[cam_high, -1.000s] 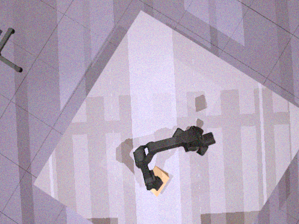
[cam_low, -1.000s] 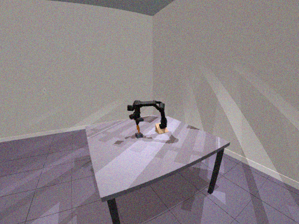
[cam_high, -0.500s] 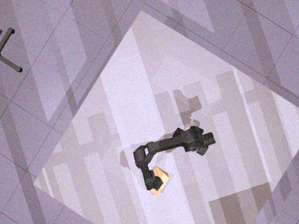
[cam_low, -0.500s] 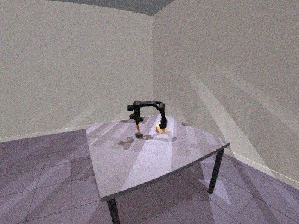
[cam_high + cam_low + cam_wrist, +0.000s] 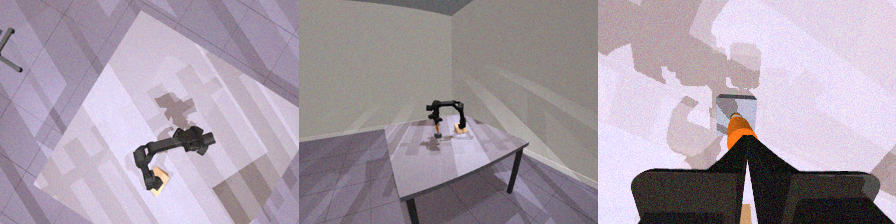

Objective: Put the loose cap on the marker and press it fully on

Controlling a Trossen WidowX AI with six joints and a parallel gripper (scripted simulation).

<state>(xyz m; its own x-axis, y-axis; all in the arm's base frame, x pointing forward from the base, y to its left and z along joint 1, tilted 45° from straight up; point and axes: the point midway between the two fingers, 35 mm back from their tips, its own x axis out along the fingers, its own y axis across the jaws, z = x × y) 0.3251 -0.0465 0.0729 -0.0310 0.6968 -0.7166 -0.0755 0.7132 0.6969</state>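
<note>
Now: the orange cap 1 cm behind my gripper tip and 2 cm below it. The rest, counted from my gripper tip: grey holder block 1 cm behind, 1 cm to the left, 12 cm below.
</note>
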